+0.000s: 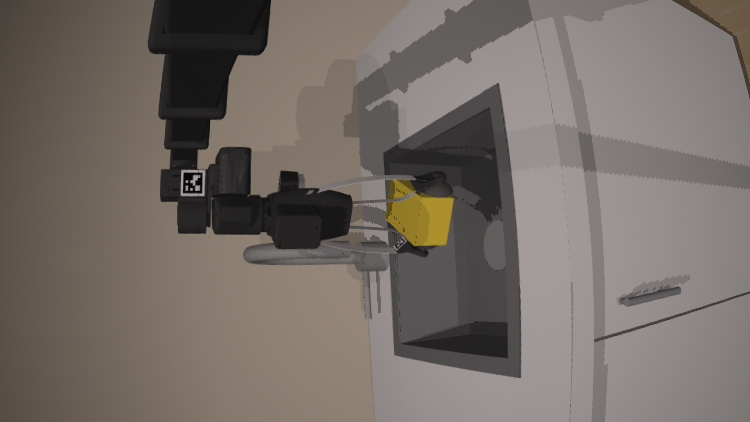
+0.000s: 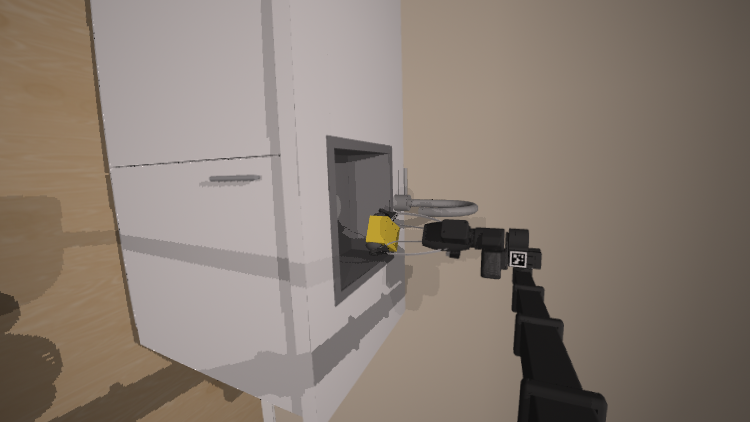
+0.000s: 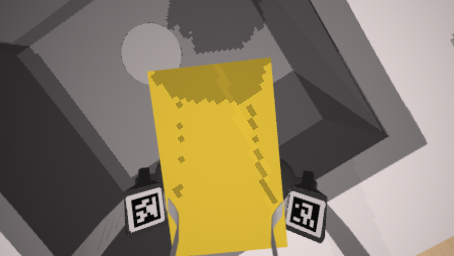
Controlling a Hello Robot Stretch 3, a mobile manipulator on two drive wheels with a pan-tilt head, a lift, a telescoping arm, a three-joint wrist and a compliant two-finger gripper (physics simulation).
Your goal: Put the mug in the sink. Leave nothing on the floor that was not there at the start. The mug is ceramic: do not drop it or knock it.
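Places are measured from the robot's base along level axes (x ahead, y left, z up), in centimetres.
Where they show: gripper, fingertip midpoint: (image 1: pixel 444 215) (image 2: pixel 369 231) (image 3: pixel 226 175).
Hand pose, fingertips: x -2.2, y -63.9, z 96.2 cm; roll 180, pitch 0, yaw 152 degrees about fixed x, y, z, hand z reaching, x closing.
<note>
After its pixels a point has its place.
A yellow box-shaped thing (image 1: pixel 435 220) {x -1.4, y -61.4, z 98.9 cm} (image 2: pixel 380 229) {x -1.3, y -61.5, z 100.0 cm} (image 3: pixel 220 150) {x -3.3, y -66.8, z 101.1 cm} is between the fingertips of my gripper (image 1: pixel 425 217) {x -2.2, y -63.9, z 96.2 cm} (image 2: pixel 383 231) {x -2.2, y -63.9, z 96.2 cm} (image 3: pixel 226 175) {x -2.2, y -63.9, z 96.2 cm}. The gripper is shut on it, with one fingertip against each side. No handle or opening shows on it, and no other mug shows, so I cannot tell its shape as a mug. It hangs over the back part of the sink (image 1: pixel 513 314) (image 2: pixel 332 183) (image 3: pixel 387 105), nearer one end than the other. Its height above the basin bottom is hard to tell. The round drain (image 1: pixel 495 245) (image 3: pixel 150 52) shows beyond it.
The faucet (image 1: pixel 372 257) {x 4.3, y -92.7, z 94.5 cm} (image 2: pixel 402 202) {x 4.4, y -92.7, z 94.6 cm} stands behind the sink, close beside the gripper. The white countertop (image 1: pixel 545 236) {x 0.8, y -49.1, z 91.0 cm} (image 2: pixel 346 78) {x 33.6, y -60.7, z 91.0 cm} surrounds the sink. A cabinet handle (image 1: pixel 652 296) {x 9.3, y -43.1, z 75.4 cm} (image 2: pixel 234 178) {x 9.3, y -43.1, z 75.3 cm} sits on the front. The wall is behind, and wooden floor (image 2: pixel 41 104) {x 32.5, y -34.2, z 0.1 cm} lies in front.
</note>
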